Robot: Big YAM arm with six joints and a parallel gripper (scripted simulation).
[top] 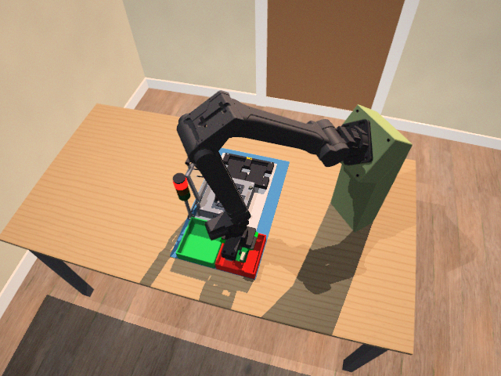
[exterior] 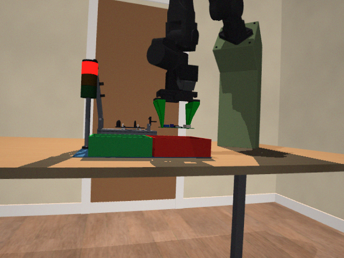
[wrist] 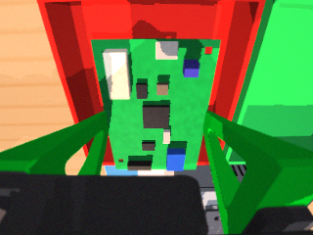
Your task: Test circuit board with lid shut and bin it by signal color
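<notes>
The red bin lies 6 cm below my hand. From my hand the other things lie so: green bin: 15 cm ahead, 2 cm to the left, 6 cm below; latch hook: 7 cm ahead, 13 cm to the right, 1 cm above; green circuit board: right at my hand.
</notes>
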